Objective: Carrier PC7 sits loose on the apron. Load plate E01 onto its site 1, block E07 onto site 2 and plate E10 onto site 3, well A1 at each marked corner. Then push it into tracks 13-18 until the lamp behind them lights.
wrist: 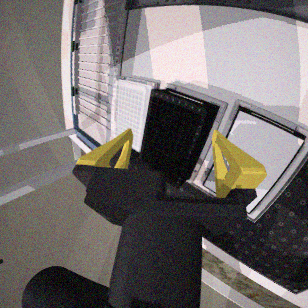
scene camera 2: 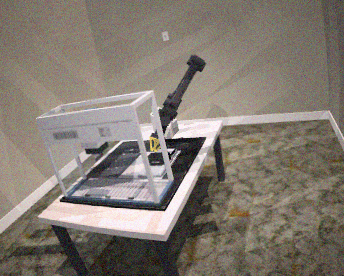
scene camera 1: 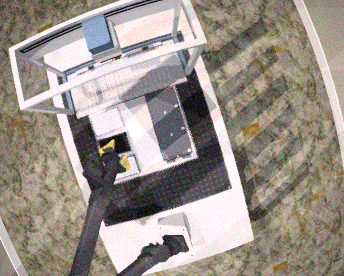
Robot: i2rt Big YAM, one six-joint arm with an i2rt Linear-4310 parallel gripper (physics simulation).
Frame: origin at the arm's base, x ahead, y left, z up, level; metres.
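Seen in the pictures: gripper, between the fingertips: (wrist: 171,132) (scene camera 2: 153,151) (scene camera 1: 119,148); arm's base, origin of its link: (scene camera 1: 176,242).
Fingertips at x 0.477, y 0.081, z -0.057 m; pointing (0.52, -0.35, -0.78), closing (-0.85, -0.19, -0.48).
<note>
Pixels of each thing's middle, then the offset from my fingertips to it. "pt": a spot on its surface instead. Level surfaces: height alone.
- Block E07, middle of its body: (wrist: 172,137) (scene camera 1: 114,145) (scene camera 2: 158,158) 0.018 m ahead, 0.026 m left, 0.041 m down
- White plate E01, middle of its body: (wrist: 128,114) (scene camera 1: 106,121) 0.130 m ahead, 0.024 m left, 0.055 m down
- Plate E10, middle of its body: (wrist: 247,164) (scene camera 1: 124,167) 0.092 m back, 0.022 m left, 0.055 m down
- Carrier PC7, middle of its body: (scene camera 1: 168,124) (scene camera 2: 120,163) 0.018 m ahead, 0.233 m right, 0.059 m down
- blue-topped unit, a spot on its surface: (scene camera 1: 96,35) pt 0.345 m ahead, 0.117 m right, 0.386 m up
- black dotted mat, height of its surface: 0.074 m down
My gripper (scene camera 1: 116,154) (scene camera 2: 155,144) (wrist: 171,132) is open and empty. Its yellow fingers stand wide apart near block E07; their exact height over it is hard to tell. Block E07 (scene camera 1: 120,141) (wrist: 175,117), black and deep, stands in the middle holder and shows between the fingertips in the wrist view. White plate E01 (scene camera 1: 107,123) (wrist: 132,110) lies beside it, toward the tracks. Plate E10 (scene camera 1: 132,167) (wrist: 265,150), dark-rimmed with a pale face, lies on the other side, partly under the gripper in scene view 1. Carrier PC7 (scene camera 1: 170,122) is the long dark grey board with small pale marks. Labels are unreadable.
The slatted track deck (scene camera 1: 130,82) (wrist: 95,65) lies at the far end, under a white open frame (scene camera 1: 16,80) (scene camera 2: 90,122) with a blue-topped unit (scene camera 1: 96,35). A black dotted mat (scene camera 1: 172,195) (wrist: 280,245) surrounds the work area. The arm's base (scene camera 1: 175,243) stands at the near end.
</note>
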